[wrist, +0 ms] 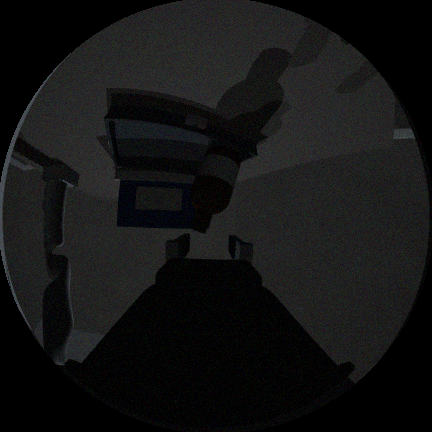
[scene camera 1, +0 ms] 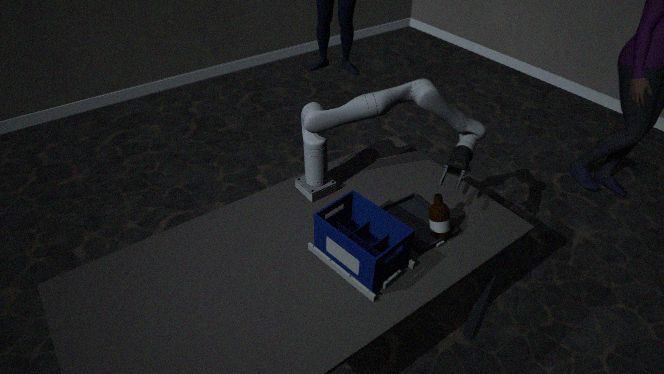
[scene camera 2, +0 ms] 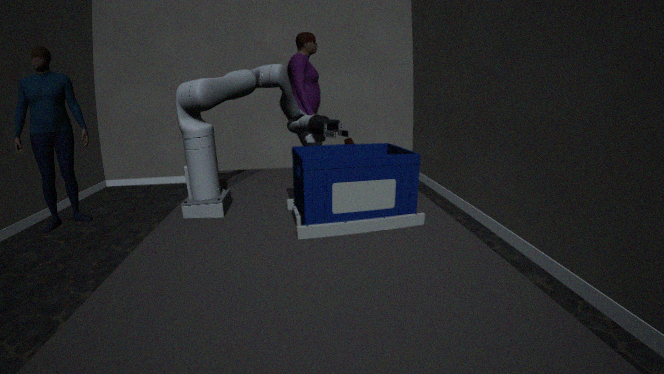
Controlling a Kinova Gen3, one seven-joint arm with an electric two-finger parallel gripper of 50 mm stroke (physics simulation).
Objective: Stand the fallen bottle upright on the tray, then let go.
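Places are measured from the arm's base along level axes (x ahead, y left, z up), in millimetres.
Pixels of known places: gripper, fingertip midpoint: (wrist: 208, 242) (scene camera 1: 448, 185) (scene camera 2: 341, 134); arm's base, link origin: (wrist: 57, 182) (scene camera 1: 316, 179) (scene camera 2: 206, 195).
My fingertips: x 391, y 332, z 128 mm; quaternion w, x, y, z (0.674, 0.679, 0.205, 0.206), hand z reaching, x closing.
Observation:
For each thing: its top centre in the pictures, then the offset to it from my fingertips. "spot": a spot on its surface instead.
- brown bottle, top centre: (wrist: 210, 232) (scene camera 1: 443, 198) dx +43, dy -60, dz -5 mm
- dark tray, surface spot: (wrist: 111, 145) spot: dx -147, dy -88, dz -147 mm
- blue crate, top centre: (scene camera 2: 352, 149) (scene camera 1: 363, 221) (wrist: 157, 225) dx +22, dy -376, dz +3 mm
A brown bottle (scene camera 1: 439, 214) (wrist: 212, 192) with a white label stands upright on the dark tray (scene camera 1: 416, 196) (wrist: 111, 145), near the tray's corner away from the robot's base. In scene camera 2 a small brown part of the bottle (scene camera 2: 349, 141) shows above the crate, which hides the rest and the tray. My gripper (scene camera 1: 451, 185) (wrist: 208, 242) is open and empty. It is above and behind the bottle's neck in scene camera 1, with a gap between the fingertips and the bottle. In the wrist view the neck ends short of the space between the fingertips.
A blue crate (scene camera 1: 345, 254) (scene camera 2: 362, 162) (wrist: 127, 205) with inner dividers stands beside the tray, bordered by white rails (scene camera 1: 342, 272) (scene camera 2: 360, 228). The robot's base (scene camera 1: 315, 187) (scene camera 2: 203, 209) stands behind it. A person in purple (scene camera 1: 645, 45) (scene camera 2: 304, 82) and another person (scene camera 1: 336, 30) (scene camera 2: 47, 105) stand off the table.

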